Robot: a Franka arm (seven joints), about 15 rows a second.
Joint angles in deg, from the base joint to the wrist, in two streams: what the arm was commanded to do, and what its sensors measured. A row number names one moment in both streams.
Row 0, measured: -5.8 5.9 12.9 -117.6 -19.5 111.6 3.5
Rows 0 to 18, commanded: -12.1 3.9 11.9 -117.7 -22.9 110.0 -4.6; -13.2 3.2 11.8 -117.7 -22.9 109.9 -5.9; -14.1 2.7 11.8 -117.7 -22.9 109.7 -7.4; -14.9 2.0 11.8 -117.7 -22.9 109.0 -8.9; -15.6 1.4 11.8 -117.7 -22.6 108.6 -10.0; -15.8 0.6 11.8 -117.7 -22.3 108.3 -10.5; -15.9 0.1 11.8 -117.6 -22.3 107.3 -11.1; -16.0 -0.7 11.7 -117.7 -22.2 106.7 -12.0; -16.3 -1.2 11.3 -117.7 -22.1 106.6 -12.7; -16.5 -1.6 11.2 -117.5 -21.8 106.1 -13.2; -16.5 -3.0 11.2 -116.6 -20.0 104.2 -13.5; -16.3 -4.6 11.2 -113.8 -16.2 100.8 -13.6; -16.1 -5.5 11.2 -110.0 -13.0 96.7 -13.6; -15.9 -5.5 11.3 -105.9 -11.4 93.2 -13.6; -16.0 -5.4 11.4 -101.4 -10.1 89.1 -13.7; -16.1 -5.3 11.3 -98.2 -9.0 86.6 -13.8; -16.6 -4.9 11.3 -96.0 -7.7 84.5 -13.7; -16.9 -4.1 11.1 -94.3 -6.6 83.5 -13.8; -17.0 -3.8 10.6 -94.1 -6.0 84.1 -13.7
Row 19, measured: -15.5 -6.6 10.8 -97.3 -8.4 85.1 -12.0
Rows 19 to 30, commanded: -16.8 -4.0 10.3 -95.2 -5.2 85.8 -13.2; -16.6 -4.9 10.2 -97.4 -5.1 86.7 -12.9; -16.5 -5.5 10.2 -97.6 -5.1 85.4 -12.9; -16.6 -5.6 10.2 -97.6 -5.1 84.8 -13.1; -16.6 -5.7 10.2 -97.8 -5.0 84.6 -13.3; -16.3 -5.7 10.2 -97.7 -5.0 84.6 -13.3; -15.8 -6.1 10.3 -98.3 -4.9 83.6 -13.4; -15.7 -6.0 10.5 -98.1 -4.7 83.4 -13.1; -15.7 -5.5 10.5 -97.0 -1.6 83.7 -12.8; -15.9 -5.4 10.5 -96.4 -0.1 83.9 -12.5; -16.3 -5.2 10.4 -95.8 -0.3 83.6 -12.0; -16.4 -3.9 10.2 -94.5 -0.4 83.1 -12.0
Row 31, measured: -15.4 -4.8 10.2 -96.4 -2.1 84.0 -11.9
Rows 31 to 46, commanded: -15.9 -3.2 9.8 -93.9 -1.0 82.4 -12.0; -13.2 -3.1 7.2 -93.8 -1.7 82.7 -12.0; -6.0 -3.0 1.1 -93.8 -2.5 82.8 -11.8; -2.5 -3.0 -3.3 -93.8 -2.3 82.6 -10.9; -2.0 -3.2 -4.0 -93.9 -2.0 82.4 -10.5; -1.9 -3.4 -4.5 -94.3 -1.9 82.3 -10.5; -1.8 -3.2 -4.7 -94.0 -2.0 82.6 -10.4; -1.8 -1.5 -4.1 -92.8 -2.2 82.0 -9.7; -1.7 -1.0 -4.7 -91.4 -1.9 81.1 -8.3; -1.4 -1.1 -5.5 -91.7 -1.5 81.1 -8.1; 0.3 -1.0 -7.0 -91.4 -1.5 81.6 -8.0; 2.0 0.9 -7.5 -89.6 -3.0 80.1 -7.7; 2.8 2.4 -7.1 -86.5 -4.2 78.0 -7.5; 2.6 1.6 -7.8 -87.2 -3.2 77.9 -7.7; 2.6 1.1 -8.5 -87.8 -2.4 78.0 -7.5; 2.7 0.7 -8.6 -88.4 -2.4 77.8 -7.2
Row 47, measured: 2.2 0.5 -7.2 -89.6 -2.7 79.5 -7.9
